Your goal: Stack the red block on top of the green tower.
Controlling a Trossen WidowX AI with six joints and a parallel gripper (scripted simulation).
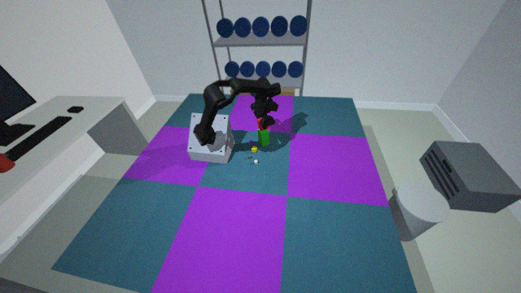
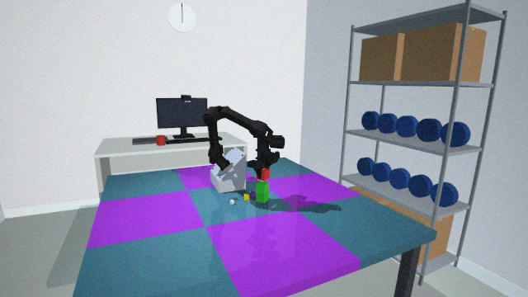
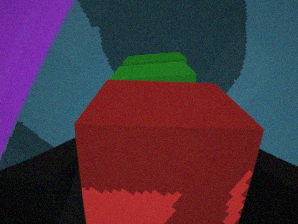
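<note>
Right now the purple block is 11 cm below my gripper tip, 7 cm behind it and 3 cm to the right of it. The rest, counted from my gripper tip: small yellow block: 11 cm below, 7 cm to the right, 4 cm behind; grey block: 13 cm to the right, 12 cm below, 4 cm behind; red block: 2 cm above.
</note>
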